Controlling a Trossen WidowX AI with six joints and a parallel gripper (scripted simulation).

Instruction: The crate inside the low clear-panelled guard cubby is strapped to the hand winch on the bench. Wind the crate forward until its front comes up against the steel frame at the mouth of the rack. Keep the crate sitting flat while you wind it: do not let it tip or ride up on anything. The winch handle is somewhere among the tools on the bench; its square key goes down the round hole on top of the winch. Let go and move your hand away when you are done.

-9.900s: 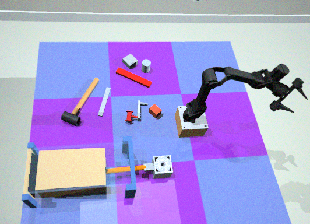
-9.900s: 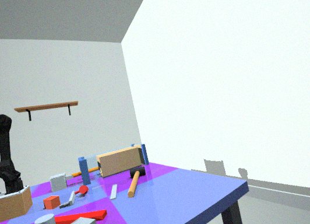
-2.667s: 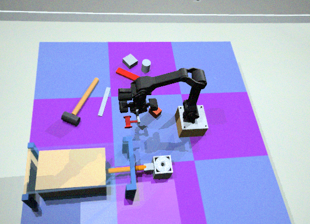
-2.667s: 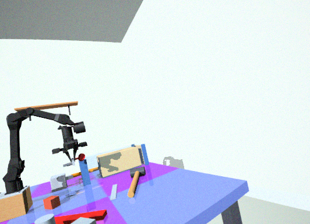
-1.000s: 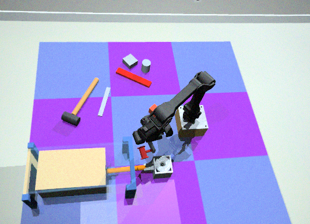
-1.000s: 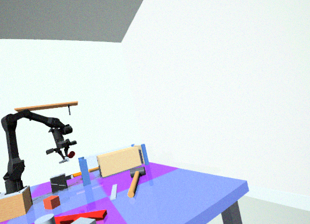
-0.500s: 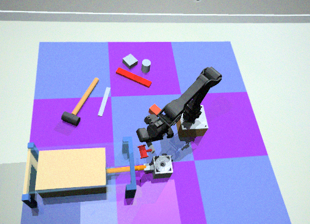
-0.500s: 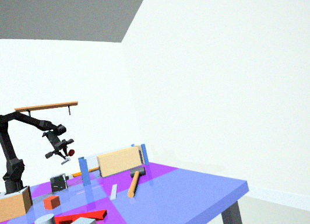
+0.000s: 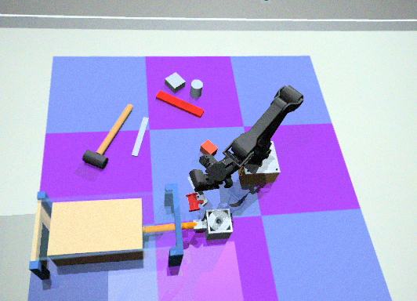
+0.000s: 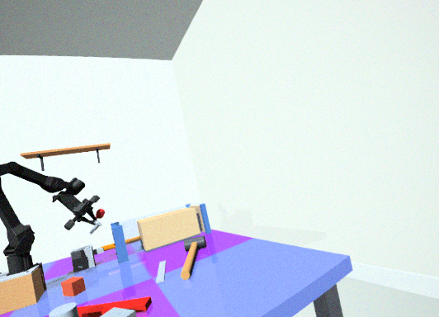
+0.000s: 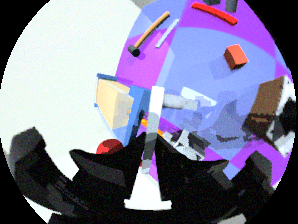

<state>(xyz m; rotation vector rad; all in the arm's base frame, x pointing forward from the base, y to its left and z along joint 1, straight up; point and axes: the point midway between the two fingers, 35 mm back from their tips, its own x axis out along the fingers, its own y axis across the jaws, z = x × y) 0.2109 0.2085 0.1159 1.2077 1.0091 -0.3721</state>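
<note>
My gripper tip is 60 mm to the right of the red knob and 30 mm below it. Also, from my gripper tip: winch handle 10 mm to the left, 10 mm above; winch 160 mm below, 120 mm behind, 50 mm to the left; grey strip 310 mm to the right, 260 mm ahead, 190 mm below.
</note>
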